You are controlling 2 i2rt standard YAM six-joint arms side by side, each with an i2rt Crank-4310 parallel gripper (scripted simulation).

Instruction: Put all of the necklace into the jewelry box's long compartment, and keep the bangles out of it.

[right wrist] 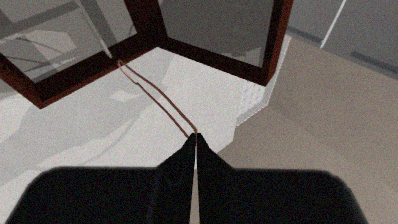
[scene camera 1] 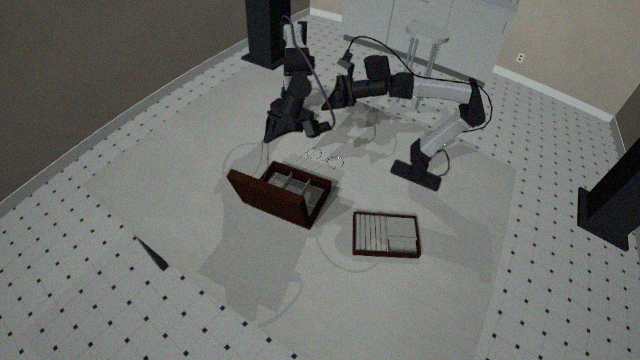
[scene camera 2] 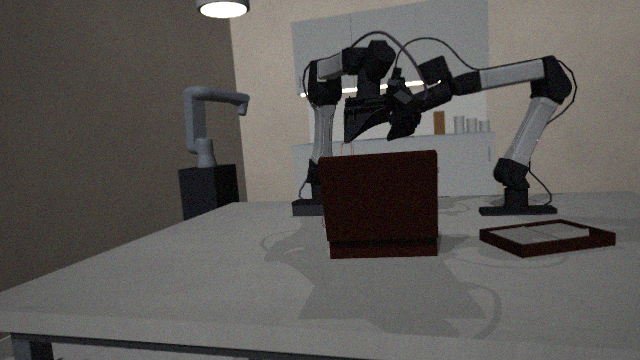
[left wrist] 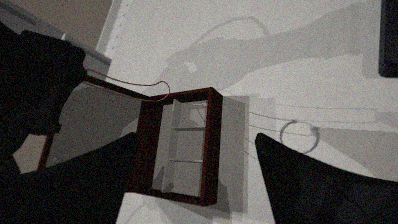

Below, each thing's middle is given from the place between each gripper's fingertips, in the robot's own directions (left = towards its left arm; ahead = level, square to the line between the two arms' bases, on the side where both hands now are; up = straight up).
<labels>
Right now the jewelry box (scene camera 2: pixel 380 205) is 140 mm below my right hand (scene camera 2: pixel 346 142) and 70 mm to the left of it. Round my right hand: shallow tray (scene camera 2: pixel 519 233) 410 mm to the left, 250 mm below, 80 mm behind.
Now: left hand (scene camera 2: pixel 388 131) 23 cm short of the jewelry box, 16 cm above it and 1 cm to the right of it. From my left hand the other things lie so: shallow tray (35 cm to the left, 26 cm below, 15 cm ahead).
</labels>
